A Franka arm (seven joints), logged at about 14 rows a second.
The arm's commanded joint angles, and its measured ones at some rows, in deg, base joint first. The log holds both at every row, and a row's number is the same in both.
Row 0, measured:
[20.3, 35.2, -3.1, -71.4, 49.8, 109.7, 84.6]
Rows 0 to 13, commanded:
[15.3, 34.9, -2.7, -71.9, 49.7, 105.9, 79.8]
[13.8, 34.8, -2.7, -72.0, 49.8, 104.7, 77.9]
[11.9, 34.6, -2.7, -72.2, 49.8, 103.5, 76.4]
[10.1, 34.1, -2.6, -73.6, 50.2, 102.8, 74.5]
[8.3, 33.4, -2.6, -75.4, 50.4, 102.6, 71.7]
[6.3, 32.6, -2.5, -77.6, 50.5, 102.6, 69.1]
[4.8, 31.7, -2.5, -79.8, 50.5, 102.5, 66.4]
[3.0, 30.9, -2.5, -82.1, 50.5, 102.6, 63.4]
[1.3, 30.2, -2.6, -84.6, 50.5, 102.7, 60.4]
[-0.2, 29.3, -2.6, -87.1, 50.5, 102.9, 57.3]
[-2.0, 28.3, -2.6, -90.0, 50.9, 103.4, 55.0]
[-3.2, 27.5, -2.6, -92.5, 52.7, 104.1, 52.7]
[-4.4, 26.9, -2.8, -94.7, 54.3, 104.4, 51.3]
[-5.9, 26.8, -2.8, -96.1, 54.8, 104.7, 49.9]
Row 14, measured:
[-3.7, 30.4, -3.4, -89.3, 52.4, 102.7, 53.7]
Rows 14 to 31, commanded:
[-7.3, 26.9, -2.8, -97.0, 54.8, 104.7, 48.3]
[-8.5, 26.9, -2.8, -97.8, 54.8, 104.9, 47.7]
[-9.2, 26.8, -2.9, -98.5, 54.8, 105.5, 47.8]
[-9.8, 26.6, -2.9, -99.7, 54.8, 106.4, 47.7]
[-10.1, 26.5, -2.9, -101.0, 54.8, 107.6, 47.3]
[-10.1, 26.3, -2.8, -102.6, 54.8, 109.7, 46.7]
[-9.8, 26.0, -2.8, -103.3, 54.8, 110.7, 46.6]
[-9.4, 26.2, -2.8, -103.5, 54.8, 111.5, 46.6]
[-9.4, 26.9, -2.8, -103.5, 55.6, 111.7, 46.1]
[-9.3, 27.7, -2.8, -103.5, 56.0, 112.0, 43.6]
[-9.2, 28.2, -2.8, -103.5, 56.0, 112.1, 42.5]
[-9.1, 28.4, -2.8, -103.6, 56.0, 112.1, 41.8]
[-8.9, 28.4, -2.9, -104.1, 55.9, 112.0, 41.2]
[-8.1, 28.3, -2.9, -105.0, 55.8, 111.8, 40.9]
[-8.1, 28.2, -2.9, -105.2, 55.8, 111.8, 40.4]
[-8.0, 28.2, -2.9, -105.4, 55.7, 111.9, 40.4]
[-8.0, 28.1, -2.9, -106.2, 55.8, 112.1, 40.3]
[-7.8, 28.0, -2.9, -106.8, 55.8, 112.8, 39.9]
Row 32, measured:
[-7.9, 29.0, -2.9, -104.5, 54.3, 111.1, 42.4]
